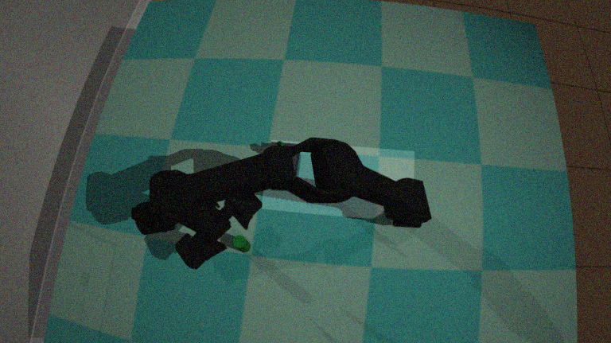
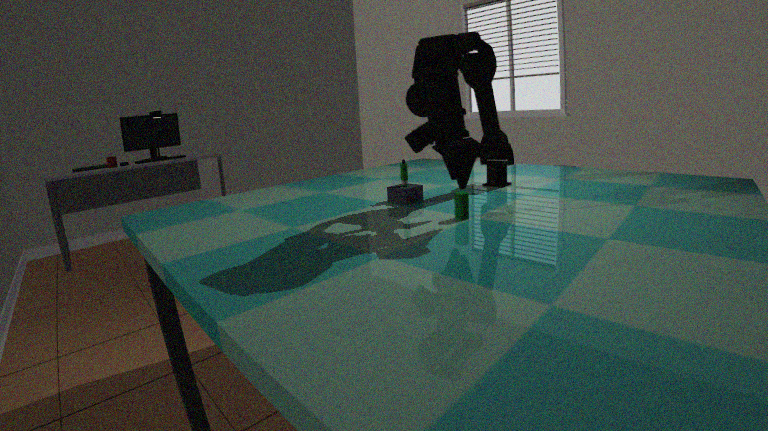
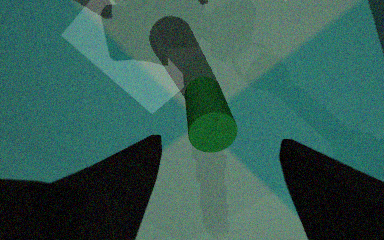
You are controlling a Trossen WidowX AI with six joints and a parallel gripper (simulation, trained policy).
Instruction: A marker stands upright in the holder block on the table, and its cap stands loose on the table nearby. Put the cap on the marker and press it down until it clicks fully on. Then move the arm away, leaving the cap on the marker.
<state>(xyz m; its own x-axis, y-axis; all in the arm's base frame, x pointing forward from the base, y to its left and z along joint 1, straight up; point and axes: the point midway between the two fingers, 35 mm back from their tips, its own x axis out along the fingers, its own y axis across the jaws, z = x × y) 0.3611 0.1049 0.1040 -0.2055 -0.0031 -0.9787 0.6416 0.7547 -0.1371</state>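
My gripper tip is now 4 cm above the green cap. Also, from my gripper tip: dark holder block 20 cm to the right, 7 cm behind, 5 cm below.
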